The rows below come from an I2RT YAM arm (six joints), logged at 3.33 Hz.
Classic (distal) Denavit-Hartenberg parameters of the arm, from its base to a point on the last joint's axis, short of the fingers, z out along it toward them. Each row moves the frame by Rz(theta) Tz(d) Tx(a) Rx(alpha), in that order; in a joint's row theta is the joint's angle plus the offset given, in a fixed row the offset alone. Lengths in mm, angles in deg.
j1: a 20, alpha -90, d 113.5, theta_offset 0
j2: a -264, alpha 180, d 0, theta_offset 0
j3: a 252.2, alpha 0, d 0, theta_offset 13.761
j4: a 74, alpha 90, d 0, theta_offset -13.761
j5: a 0, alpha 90, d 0, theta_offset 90
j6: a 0, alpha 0, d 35.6, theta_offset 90
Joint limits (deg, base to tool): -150..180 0..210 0..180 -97..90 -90..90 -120..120
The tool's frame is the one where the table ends.
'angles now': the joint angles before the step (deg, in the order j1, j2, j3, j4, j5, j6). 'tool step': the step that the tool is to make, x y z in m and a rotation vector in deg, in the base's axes. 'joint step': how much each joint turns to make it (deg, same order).
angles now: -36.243 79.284 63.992 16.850 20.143 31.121
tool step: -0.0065 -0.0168 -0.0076 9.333 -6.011 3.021
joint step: -3.658 1.053 0.996 -4.289 -6.810 11.467
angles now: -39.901 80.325 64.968 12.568 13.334 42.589
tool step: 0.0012 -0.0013 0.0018 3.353 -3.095 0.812
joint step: -0.165 0.358 1.051 -1.491 -1.229 4.610
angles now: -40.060 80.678 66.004 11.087 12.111 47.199
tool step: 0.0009 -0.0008 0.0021 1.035 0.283 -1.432
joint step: 0.152 0.331 1.200 -1.916 1.536 0.742
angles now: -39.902 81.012 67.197 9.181 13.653 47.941
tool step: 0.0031 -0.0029 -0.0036 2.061 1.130 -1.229
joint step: 0.083 1.071 1.128 -2.496 1.218 1.018
